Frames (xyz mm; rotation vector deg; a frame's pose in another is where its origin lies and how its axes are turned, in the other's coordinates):
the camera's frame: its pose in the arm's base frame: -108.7 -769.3 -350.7 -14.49 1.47 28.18
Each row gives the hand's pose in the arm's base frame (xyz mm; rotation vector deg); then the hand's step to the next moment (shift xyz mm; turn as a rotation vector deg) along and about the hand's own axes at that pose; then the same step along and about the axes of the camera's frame.
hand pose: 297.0 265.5 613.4 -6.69 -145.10 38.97
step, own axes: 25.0 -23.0 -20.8 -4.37 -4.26 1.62
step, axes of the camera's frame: -14.8 -8.9 35.9 0.42 -5.78 -2.51
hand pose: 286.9 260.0 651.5 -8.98 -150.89 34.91
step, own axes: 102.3 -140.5 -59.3 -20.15 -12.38 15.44
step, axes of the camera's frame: -110.9 -72.7 127.0 1.36 -19.93 -19.97
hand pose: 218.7 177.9 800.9 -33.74 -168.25 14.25
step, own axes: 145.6 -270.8 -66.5 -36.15 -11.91 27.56
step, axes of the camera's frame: -290.8 -79.4 89.9 10.33 -29.15 -35.38
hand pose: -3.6 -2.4 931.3 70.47 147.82 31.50
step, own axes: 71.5 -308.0 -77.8 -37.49 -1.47 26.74
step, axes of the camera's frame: -312.4 30.9 -86.6 18.98 -29.97 -29.40
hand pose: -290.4 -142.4 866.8 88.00 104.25 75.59
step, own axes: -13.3 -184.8 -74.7 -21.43 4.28 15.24
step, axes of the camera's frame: -137.7 75.0 -123.7 12.67 -19.67 -12.74
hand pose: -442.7 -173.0 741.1 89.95 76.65 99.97
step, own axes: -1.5 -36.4 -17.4 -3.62 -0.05 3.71
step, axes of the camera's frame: -16.2 26.2 -26.1 3.30 -2.90 -2.76
